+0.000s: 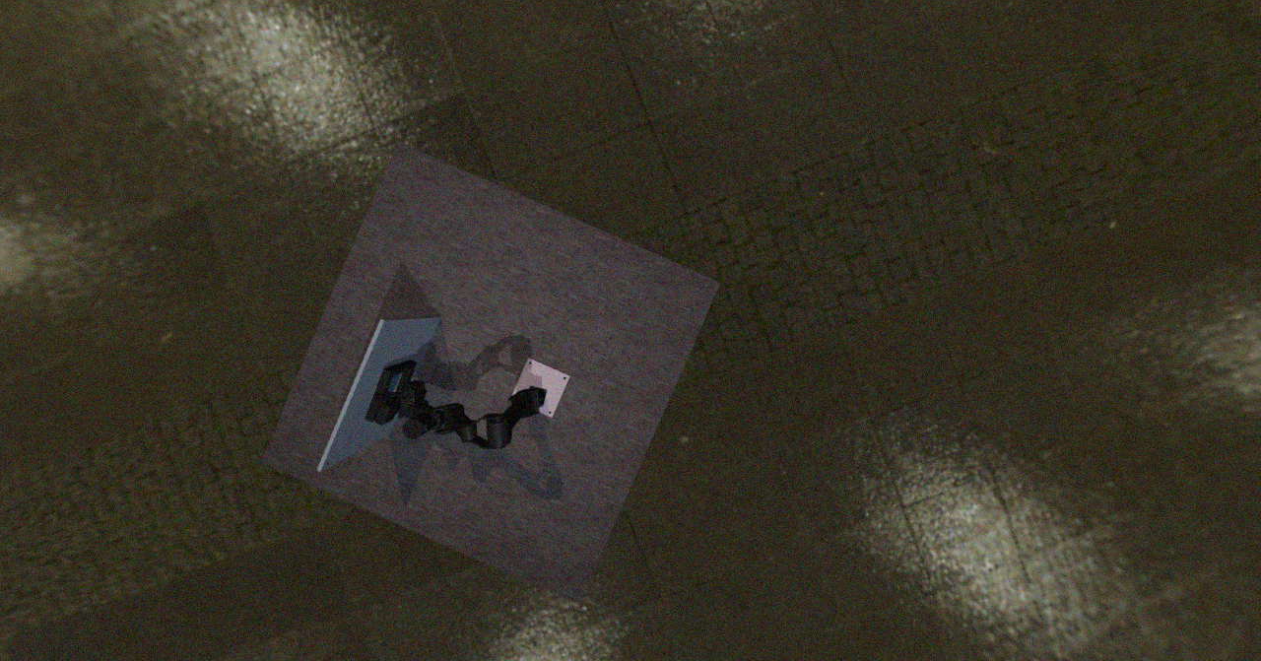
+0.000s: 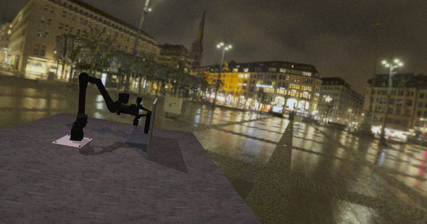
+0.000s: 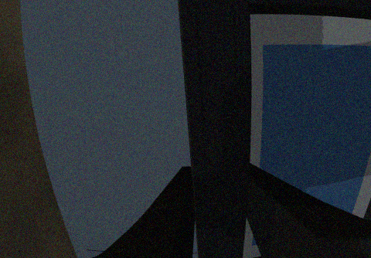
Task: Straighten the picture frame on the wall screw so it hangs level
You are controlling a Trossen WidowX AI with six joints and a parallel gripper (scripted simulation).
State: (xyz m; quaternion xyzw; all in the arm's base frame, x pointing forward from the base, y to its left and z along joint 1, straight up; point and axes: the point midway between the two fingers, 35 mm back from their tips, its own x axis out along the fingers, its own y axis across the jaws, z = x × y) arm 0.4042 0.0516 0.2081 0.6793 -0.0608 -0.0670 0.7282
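The picture frame is 60 mm below my gripper tip. Round my gripper tip: wall panel (10 mm ahead, 10 mm to the right, 60 mm below).
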